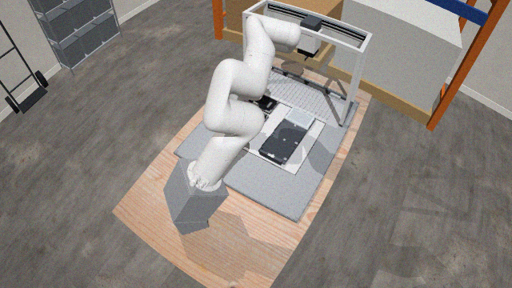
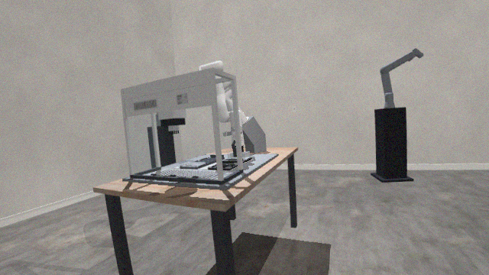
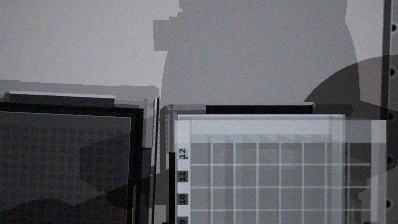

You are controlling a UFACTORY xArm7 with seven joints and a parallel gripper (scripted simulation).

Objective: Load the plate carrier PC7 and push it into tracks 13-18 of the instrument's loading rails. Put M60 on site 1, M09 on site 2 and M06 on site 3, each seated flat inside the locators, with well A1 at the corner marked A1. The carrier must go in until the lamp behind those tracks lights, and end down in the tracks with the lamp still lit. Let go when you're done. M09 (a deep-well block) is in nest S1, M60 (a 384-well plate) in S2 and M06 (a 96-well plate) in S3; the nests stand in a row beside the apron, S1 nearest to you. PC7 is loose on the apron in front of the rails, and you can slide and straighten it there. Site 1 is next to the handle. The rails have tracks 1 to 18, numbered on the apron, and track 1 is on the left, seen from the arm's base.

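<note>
Right now the dark plate carrier PC7 is 23 cm to the right of my hand, 6 cm ahead of it and 3 cm below it. Also, from my hand: white apron: 15 cm to the right, 7 cm ahead, 4 cm below; 96-well plate M06: 1 cm below; deep-well block M09: 10 cm ahead, 3 cm to the right, 2 cm below.
</note>
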